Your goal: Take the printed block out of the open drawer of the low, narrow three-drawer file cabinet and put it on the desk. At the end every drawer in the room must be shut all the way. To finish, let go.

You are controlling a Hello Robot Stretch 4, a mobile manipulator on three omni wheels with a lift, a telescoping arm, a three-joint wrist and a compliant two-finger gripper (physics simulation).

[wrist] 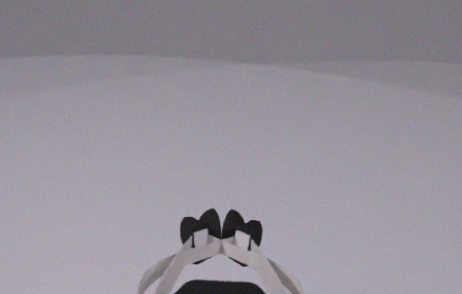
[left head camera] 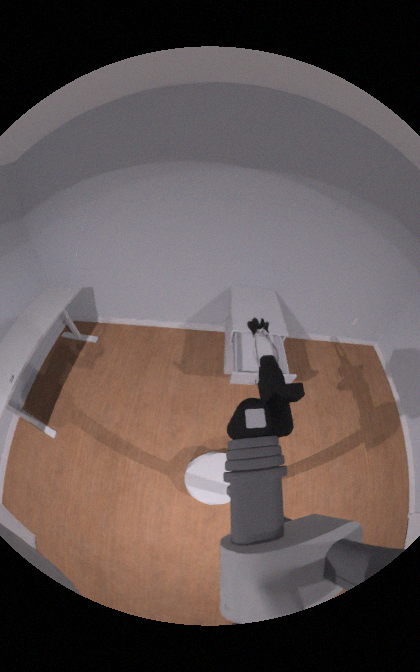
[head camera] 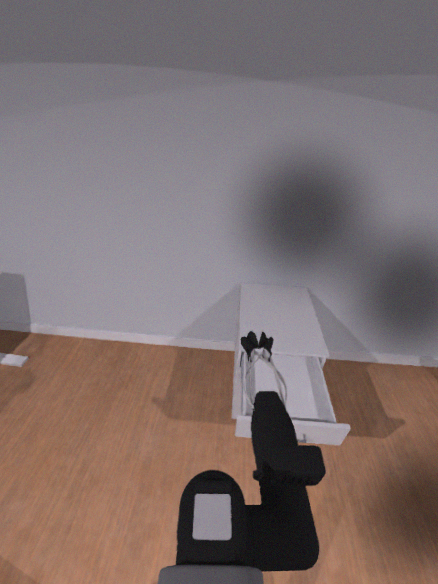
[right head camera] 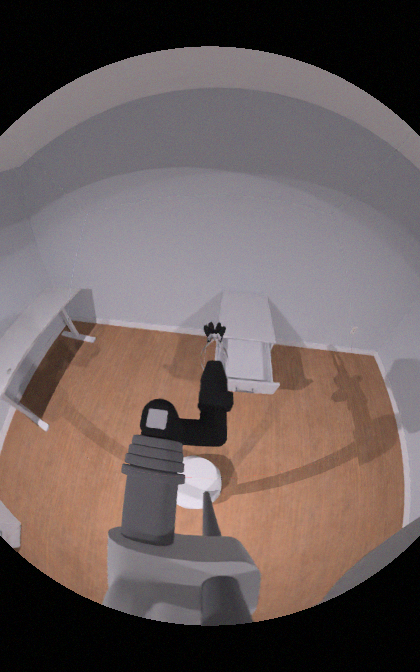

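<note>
The white low cabinet (head camera: 280, 312) (left head camera: 252, 305) (right head camera: 245, 315) stands against the wall. Its top drawer (head camera: 322, 433) (left head camera: 240, 378) (right head camera: 267, 388) is pulled well out; no block shows in the visible part of its inside. My gripper (head camera: 257, 341) (left head camera: 258, 325) (right head camera: 215, 330) (wrist: 221, 226) is shut and empty, its dark fingertips together. It points toward the wall and hangs above the left side of the drawer and cabinet in the head camera view. The small block (left head camera: 12, 378) (right head camera: 9, 371) sits on the desk (left head camera: 37, 330) (right head camera: 30, 335) at the far left.
A round white disc (left head camera: 204, 472) (right head camera: 206, 475) lies on the wooden floor below my arm. Part of another white piece of furniture (right head camera: 9, 531) shows at the lower left edge of the right head camera view. The wall runs behind the cabinet.
</note>
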